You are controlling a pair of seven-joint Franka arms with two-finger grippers.
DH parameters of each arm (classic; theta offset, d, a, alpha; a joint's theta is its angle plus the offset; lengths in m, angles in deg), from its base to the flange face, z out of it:
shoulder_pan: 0 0.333 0 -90
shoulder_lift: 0 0 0 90
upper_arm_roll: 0 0.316 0.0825 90
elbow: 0 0 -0.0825 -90
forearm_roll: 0 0.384 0 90
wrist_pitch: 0 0 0.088 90
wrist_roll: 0 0.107 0 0
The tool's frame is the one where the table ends.
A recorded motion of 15 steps. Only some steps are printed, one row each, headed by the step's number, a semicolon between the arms.
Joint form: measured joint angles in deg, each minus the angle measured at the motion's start. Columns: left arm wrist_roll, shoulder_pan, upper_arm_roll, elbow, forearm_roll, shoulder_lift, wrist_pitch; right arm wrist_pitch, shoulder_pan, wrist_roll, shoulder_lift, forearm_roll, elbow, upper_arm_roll.
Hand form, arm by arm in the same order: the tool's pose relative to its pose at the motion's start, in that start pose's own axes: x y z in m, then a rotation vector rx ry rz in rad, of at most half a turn. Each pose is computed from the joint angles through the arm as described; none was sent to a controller.
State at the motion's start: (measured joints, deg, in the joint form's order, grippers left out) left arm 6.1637 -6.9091 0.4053 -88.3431 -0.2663 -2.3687 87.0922; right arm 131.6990 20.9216 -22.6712 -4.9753 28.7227 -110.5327 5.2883
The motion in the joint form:
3: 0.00 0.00 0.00 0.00 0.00 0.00 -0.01; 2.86 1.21 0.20 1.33 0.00 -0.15 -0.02
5: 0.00 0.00 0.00 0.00 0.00 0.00 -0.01; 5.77 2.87 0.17 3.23 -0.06 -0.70 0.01
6: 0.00 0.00 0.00 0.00 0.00 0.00 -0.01; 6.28 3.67 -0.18 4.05 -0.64 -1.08 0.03
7: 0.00 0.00 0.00 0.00 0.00 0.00 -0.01; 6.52 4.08 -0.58 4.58 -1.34 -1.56 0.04
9: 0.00 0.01 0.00 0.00 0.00 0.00 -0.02; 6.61 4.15 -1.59 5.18 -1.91 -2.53 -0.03
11: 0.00 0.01 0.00 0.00 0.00 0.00 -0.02; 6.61 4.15 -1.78 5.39 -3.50 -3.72 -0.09
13: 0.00 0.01 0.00 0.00 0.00 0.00 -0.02; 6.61 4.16 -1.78 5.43 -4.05 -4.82 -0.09
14: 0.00 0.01 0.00 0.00 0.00 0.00 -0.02; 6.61 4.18 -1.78 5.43 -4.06 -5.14 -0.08
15: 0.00 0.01 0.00 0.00 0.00 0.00 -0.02; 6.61 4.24 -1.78 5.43 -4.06 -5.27 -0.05
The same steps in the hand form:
3: 0.0000 0.0000 0.0000 0.0000 -0.0002 0.0000; 0.0022 -0.0035 0.0139 -0.0056 0.0167 -0.0034
5: 0.0000 0.0000 0.0000 0.0000 -0.0002 0.0000; 0.0004 -0.0092 0.0376 -0.0069 0.0156 -0.0128
6: 0.0000 0.0000 0.0000 0.0000 -0.0002 0.0000; -0.0029 -0.0128 0.0502 -0.0079 -0.0022 -0.0307
7: 0.0000 0.0000 0.0000 0.0000 -0.0002 0.0000; -0.0068 -0.0137 0.0595 -0.0123 -0.0199 -0.0468
9: 0.0000 -0.0001 0.0000 0.0000 -0.0003 -0.0002; -0.0145 -0.0092 0.0713 -0.0174 -0.0470 -0.0630
11: 0.0000 -0.0001 0.0000 0.0000 -0.0003 -0.0002; -0.0230 -0.0052 0.0803 -0.0332 -0.0772 -0.0790
13: 0.0000 -0.0001 0.0000 0.0000 -0.0003 -0.0002; -0.0306 -0.0029 0.0872 -0.0379 -0.0988 -0.0805
14: 0.0000 -0.0001 0.0000 0.0000 -0.0003 -0.0002; -0.0328 -0.0025 0.0891 -0.0376 -0.1043 -0.0794
15: 0.0000 -0.0001 0.0000 0.0000 -0.0003 -0.0002; -0.0337 -0.0031 0.0902 -0.0367 -0.1068 -0.0800

